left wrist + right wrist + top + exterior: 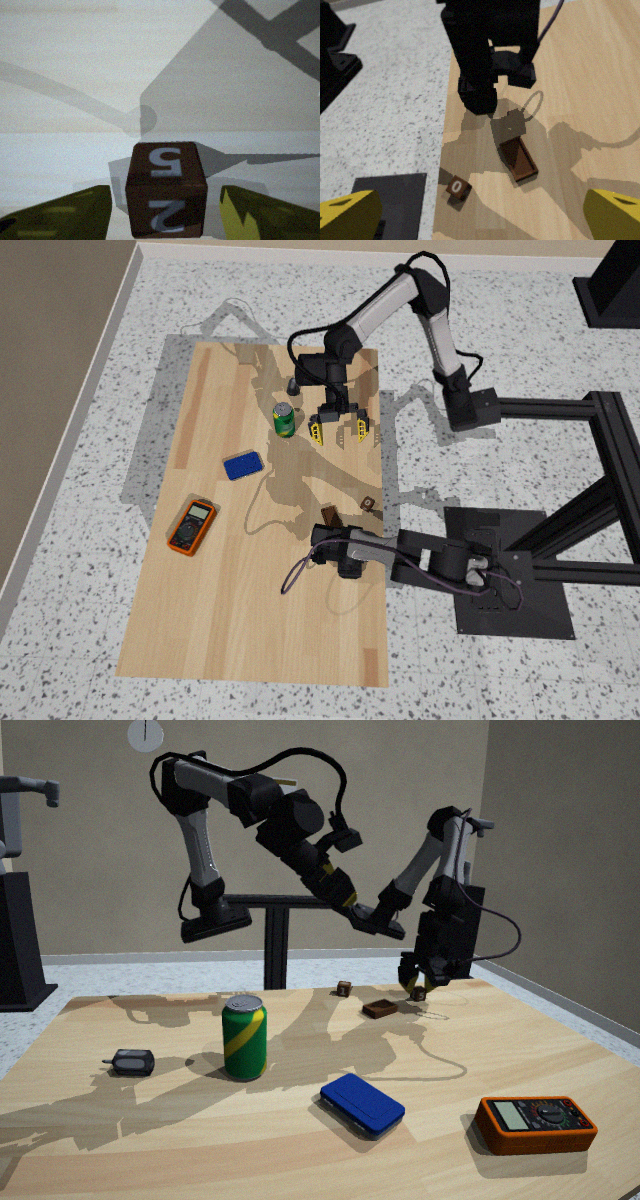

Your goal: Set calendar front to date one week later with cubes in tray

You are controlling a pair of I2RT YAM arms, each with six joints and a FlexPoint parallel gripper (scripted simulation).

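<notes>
Now: left hand 5 cm short of the brown tray, 13 cm to the left of it and 1 cm above it. Round my left hand: blue case 34 cm ahead, 30 cm to the right, 1 cm below; then dark mouse-like object 20 cm ahead, 63 cm to the right, 1 cm below.
</notes>
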